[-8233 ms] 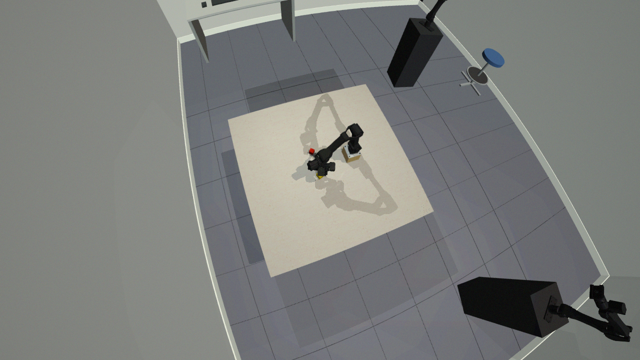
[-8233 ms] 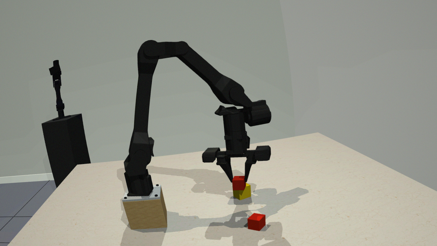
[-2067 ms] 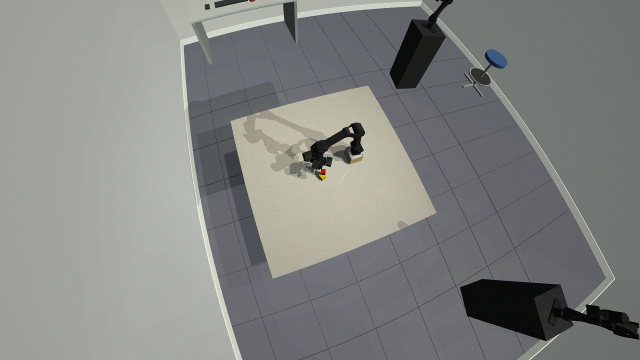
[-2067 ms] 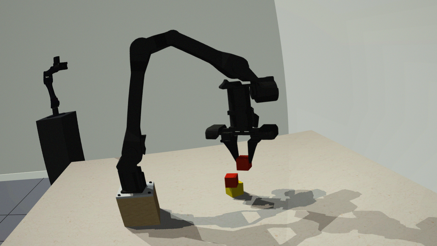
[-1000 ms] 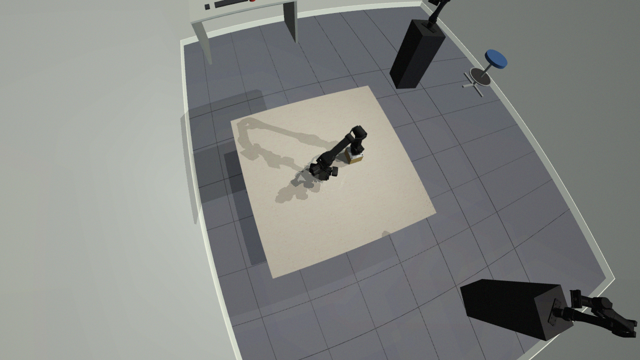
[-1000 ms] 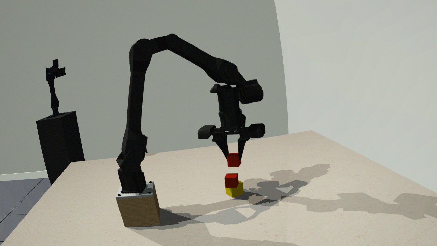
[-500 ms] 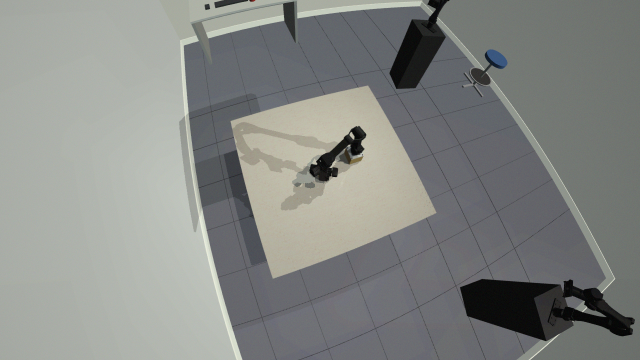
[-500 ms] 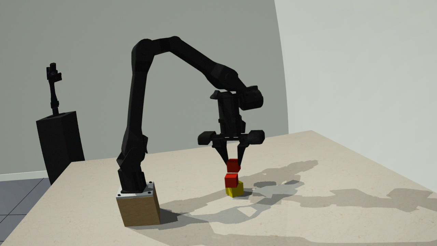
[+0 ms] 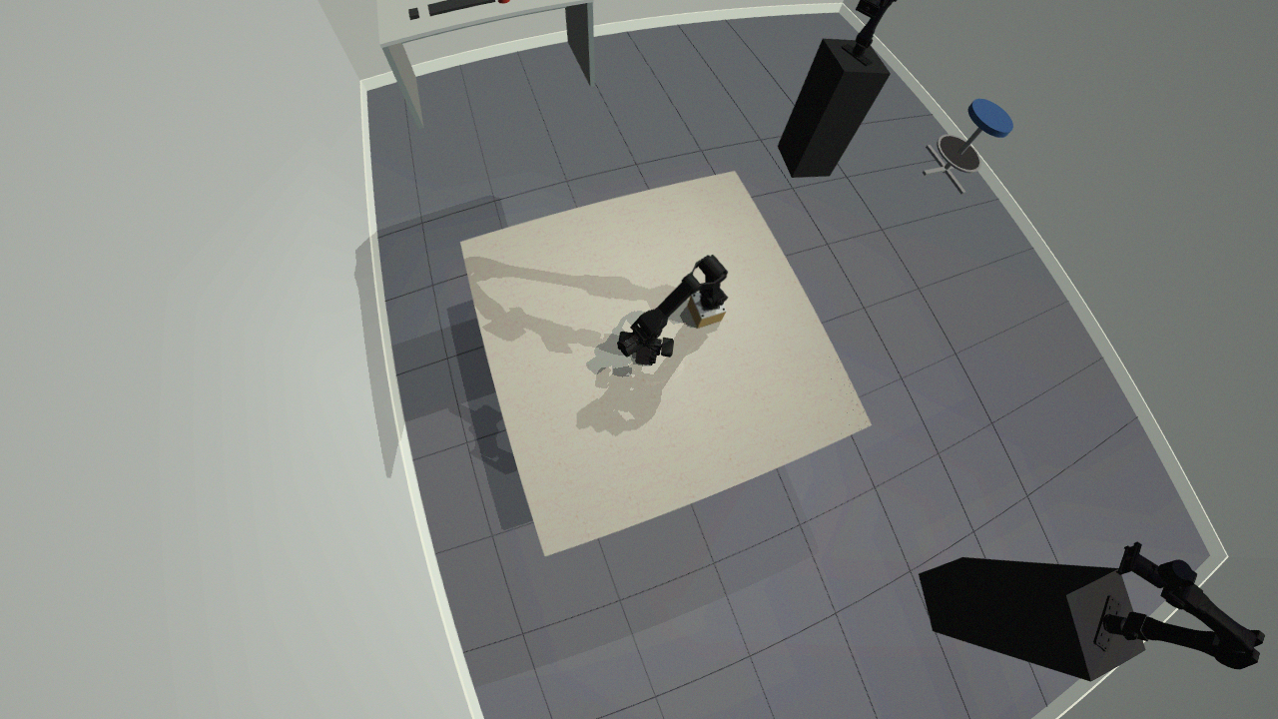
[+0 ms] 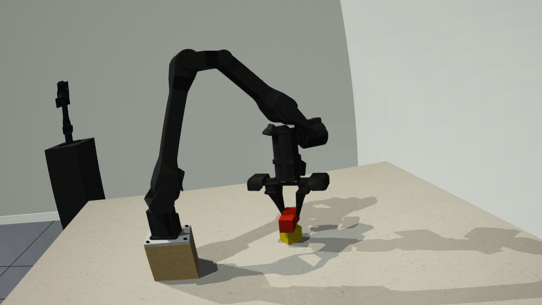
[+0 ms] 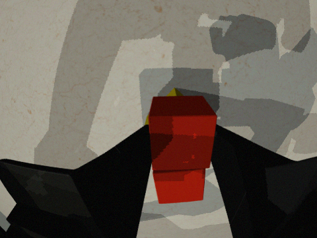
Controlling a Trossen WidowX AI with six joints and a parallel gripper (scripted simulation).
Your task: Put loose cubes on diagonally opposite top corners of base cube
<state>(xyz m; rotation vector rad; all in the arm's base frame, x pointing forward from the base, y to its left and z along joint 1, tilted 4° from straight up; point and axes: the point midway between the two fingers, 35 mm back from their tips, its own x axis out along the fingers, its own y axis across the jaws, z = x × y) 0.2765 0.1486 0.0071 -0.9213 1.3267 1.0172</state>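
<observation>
The yellow cube is 20 mm to the right of my gripper tip and 40 mm below it.
</observation>
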